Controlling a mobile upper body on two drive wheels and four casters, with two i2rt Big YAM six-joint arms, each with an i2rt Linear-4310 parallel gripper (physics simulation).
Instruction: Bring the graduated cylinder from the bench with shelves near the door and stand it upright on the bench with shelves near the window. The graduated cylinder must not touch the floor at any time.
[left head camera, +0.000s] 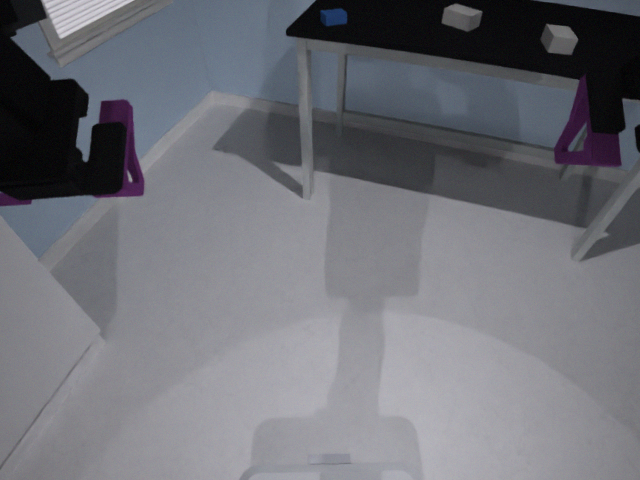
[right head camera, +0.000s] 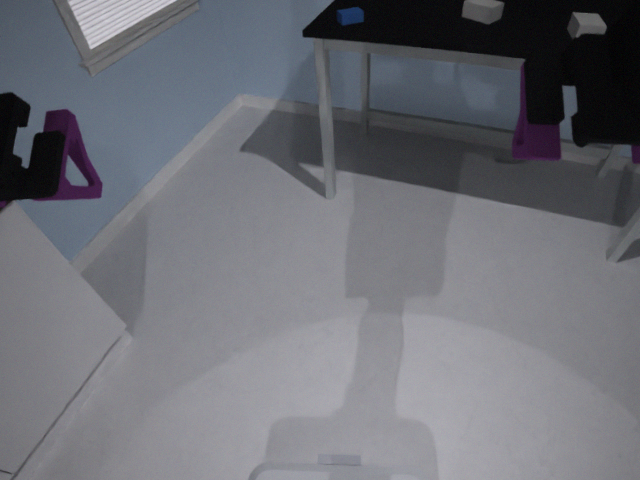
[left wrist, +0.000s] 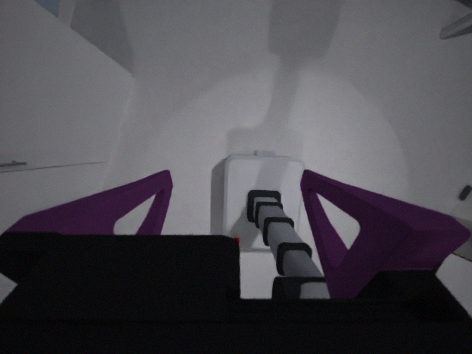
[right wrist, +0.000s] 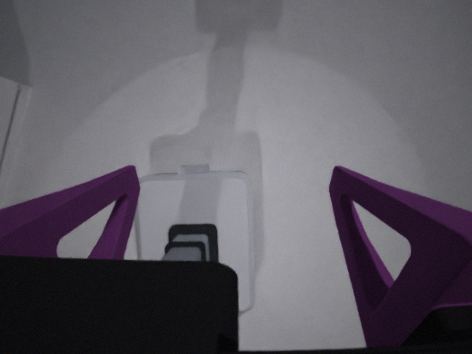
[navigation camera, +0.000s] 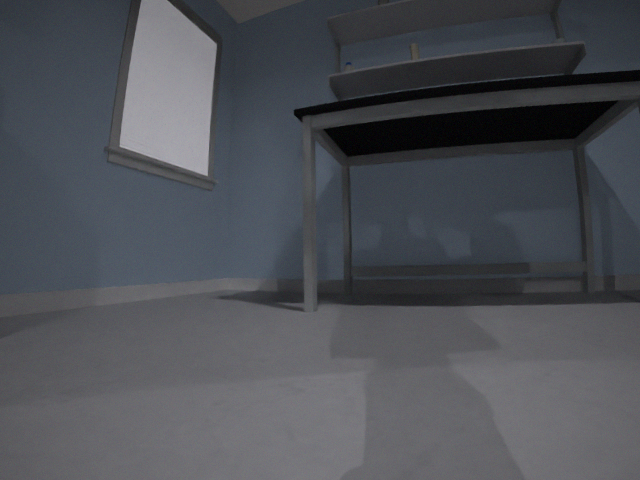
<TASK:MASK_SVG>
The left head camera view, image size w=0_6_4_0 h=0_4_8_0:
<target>my left gripper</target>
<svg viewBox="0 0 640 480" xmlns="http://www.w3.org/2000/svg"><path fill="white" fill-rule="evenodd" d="M0 99L0 192L2 192L0 193L0 206L28 205L32 203L33 199L92 195L94 198L142 196L144 194L144 178L135 152L133 107L127 100L101 102L99 124L95 124L92 127L89 160L85 162L82 160L82 151L76 147L79 118L87 117L89 95L74 79L50 81L44 125L41 128L38 128Z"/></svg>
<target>my right gripper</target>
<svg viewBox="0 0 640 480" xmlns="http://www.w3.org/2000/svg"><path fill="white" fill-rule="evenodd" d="M638 125L634 129L636 146L640 153L640 125ZM640 55L636 55L621 68L594 66L580 78L569 121L554 147L555 163L606 167L621 166L618 133L625 130L622 98L640 100ZM586 123L587 137L583 141L583 151L568 151L569 145Z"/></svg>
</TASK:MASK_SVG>
